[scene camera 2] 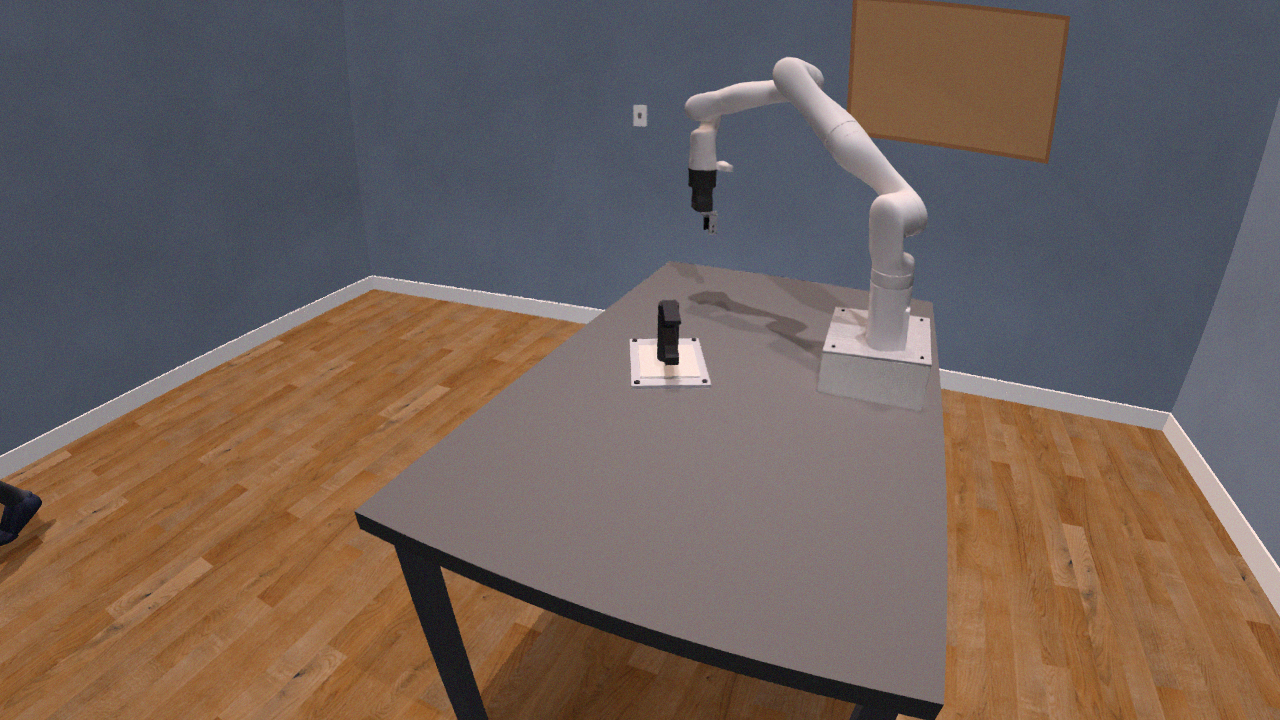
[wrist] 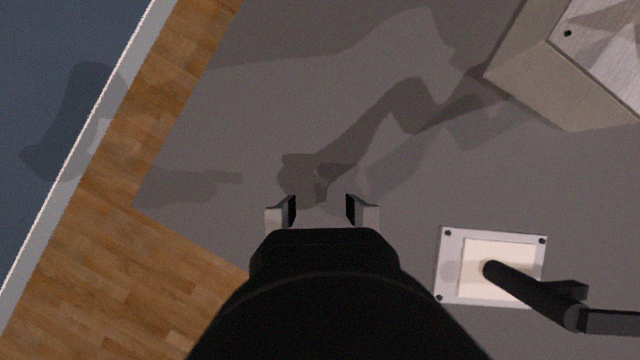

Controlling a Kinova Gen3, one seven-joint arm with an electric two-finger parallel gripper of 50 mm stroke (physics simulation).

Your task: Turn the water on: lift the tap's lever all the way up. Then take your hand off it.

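Pixels of known places: gripper, fingertip midpoint: [scene camera 2: 709, 231] [wrist: 320, 205]; arm's base, origin of the base link: [scene camera 2: 885, 342].
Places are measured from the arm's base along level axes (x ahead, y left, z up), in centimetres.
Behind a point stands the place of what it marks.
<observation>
The black tap [scene camera 2: 666, 334] @[x 46.5, y 13.6, z -1.8 cm] [wrist: 532, 294] @[x 48.3, y 6.8, z -0.6 cm] stands upright on a white square plate [scene camera 2: 671, 382] @[x 43.0, y 18.7, z -10.4 cm] [wrist: 492, 234] @[x 41.3, y 5.0, z -10.4 cm] with dark bolts at its corners. Its flat lever [scene camera 2: 670, 313] @[x 44.5, y 16.4, z 4.4 cm] [wrist: 612, 322] @[x 45.8, y 12.4, z 4.4 cm] sticks out from the top of the body, above the short spout [wrist: 572, 289] @[x 43.5, y 15.6, z -2.5 cm], on the side nearer scene camera 2. The lever's exact tilt is hard to tell. My gripper [scene camera 2: 709, 222] @[x 52.9, y -32.7, z 10.0 cm] [wrist: 320, 205] @[x 52.9, y -32.7, z 10.0 cm] is open and empty. It points down and hangs high above the far part of the table, apart from the tap, which lies to its right in the wrist view.
The grey table [scene camera 2: 733, 501] @[x 18.7, y 50.8, z -11.2 cm] [wrist: 390, 260] carries the white box-shaped robot base [scene camera 2: 872, 379] @[x 1.3, y 7.5, z -5.9 cm] [wrist: 560, 85] @[x 13.5, y -6.0, z -4.2 cm], to the right of the tap in the scene view. The arm arches high from it. The blue wall [scene camera 2: 501, 161] [wrist: 35, 60] rises beyond the table's far end. Arm shadows fall on the table.
</observation>
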